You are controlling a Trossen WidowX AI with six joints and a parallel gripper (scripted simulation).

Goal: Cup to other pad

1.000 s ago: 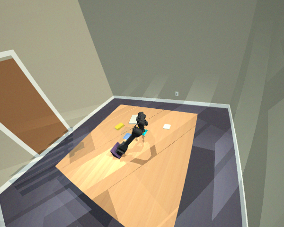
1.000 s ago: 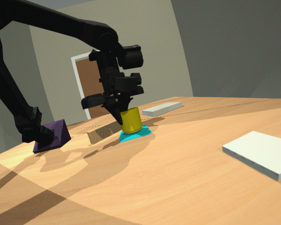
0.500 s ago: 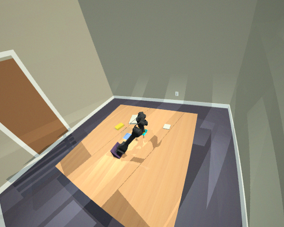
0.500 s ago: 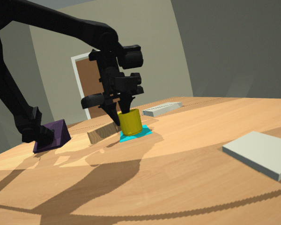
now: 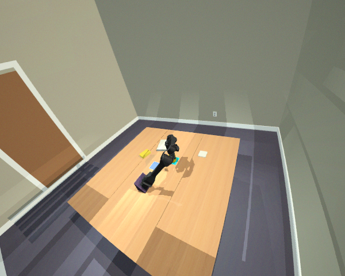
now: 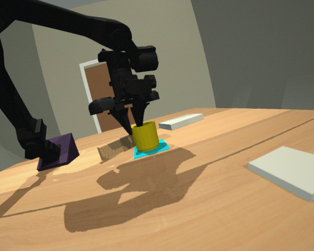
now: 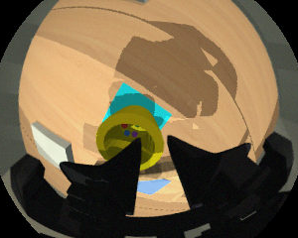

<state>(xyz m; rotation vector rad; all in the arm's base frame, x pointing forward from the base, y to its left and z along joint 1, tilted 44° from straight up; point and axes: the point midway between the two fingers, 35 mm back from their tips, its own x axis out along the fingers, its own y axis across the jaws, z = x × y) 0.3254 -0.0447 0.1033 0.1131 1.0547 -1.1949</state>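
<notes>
Now: gripper tip 20 mm short of the yellow cup, 20 mm above it and 10 mm to the right of it. Round my gripper tip: long white slab 230 mm to the left, 200 mm ahead, 40 mm below; then light blue pad 160 mm to the left, 100 mm behind, 70 mm below; then cyan pad 70 mm below, 30 mm ahead, 20 mm to the left.
</notes>
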